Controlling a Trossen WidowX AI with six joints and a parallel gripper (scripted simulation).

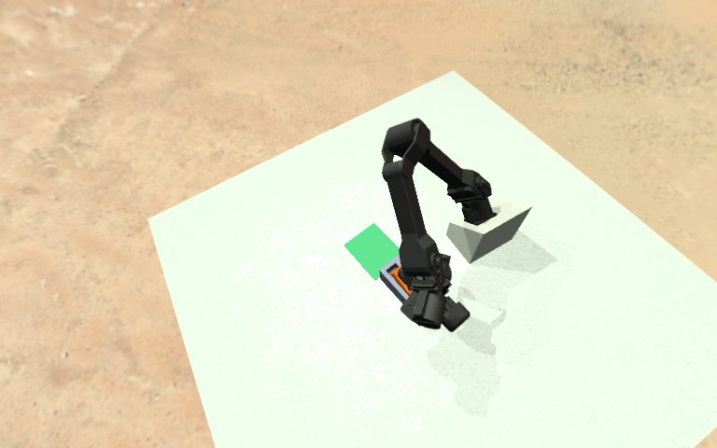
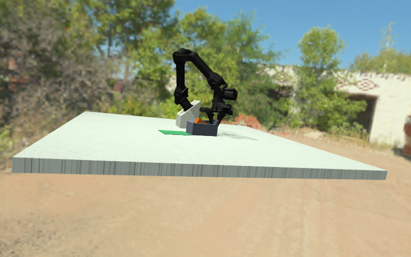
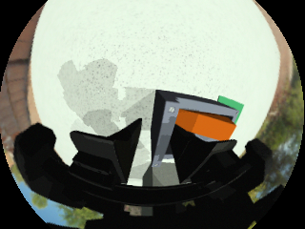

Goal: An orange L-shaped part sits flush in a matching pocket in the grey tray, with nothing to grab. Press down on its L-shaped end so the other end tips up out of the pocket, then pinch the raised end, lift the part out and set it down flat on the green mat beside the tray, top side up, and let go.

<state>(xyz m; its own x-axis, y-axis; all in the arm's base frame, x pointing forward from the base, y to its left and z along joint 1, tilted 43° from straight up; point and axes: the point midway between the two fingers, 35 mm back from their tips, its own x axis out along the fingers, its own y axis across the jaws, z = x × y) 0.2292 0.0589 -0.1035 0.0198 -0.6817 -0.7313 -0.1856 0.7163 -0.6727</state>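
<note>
Now: gripper tip 60 mm to the left of the orange L-shaped part and 10 mm above it. The rest, counted from my gripper tip: green mat (40 mm ahead, 230 mm to the right, 60 mm below).
</note>
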